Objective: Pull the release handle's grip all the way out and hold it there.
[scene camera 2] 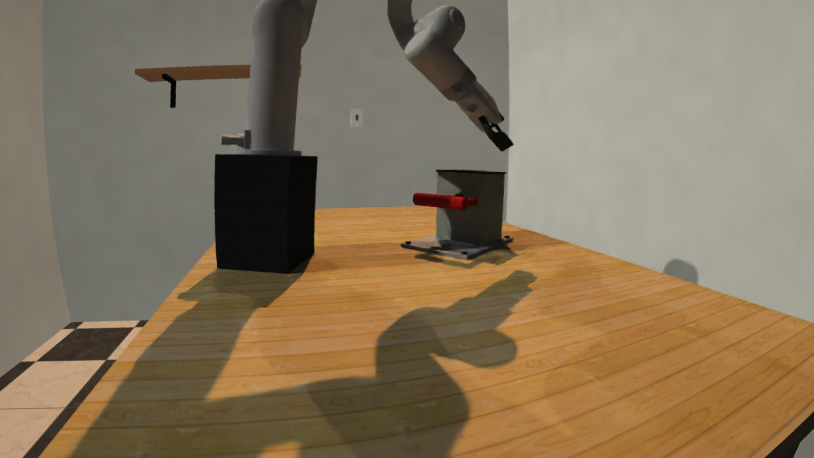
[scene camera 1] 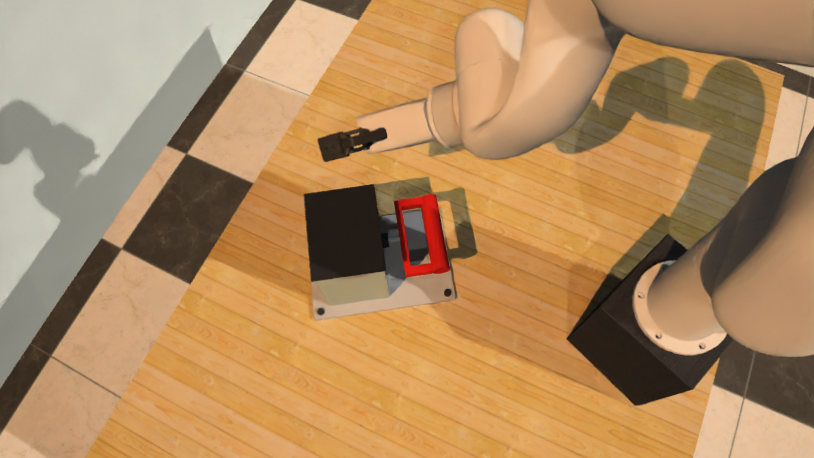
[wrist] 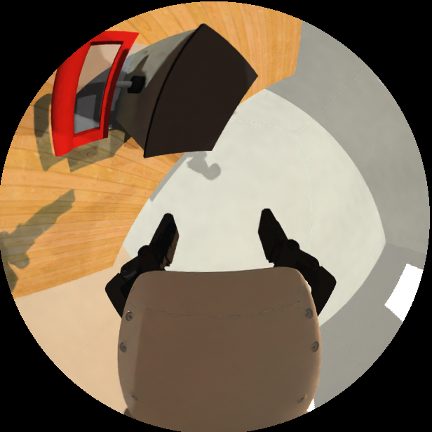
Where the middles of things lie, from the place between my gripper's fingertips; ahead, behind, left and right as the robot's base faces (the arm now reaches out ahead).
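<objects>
As things are, my gripper is 5 cm past the grey base plate [scene camera 1: 404, 292] and 7 cm to the right of it, and my gripper is 25 cm above it.
</objects>
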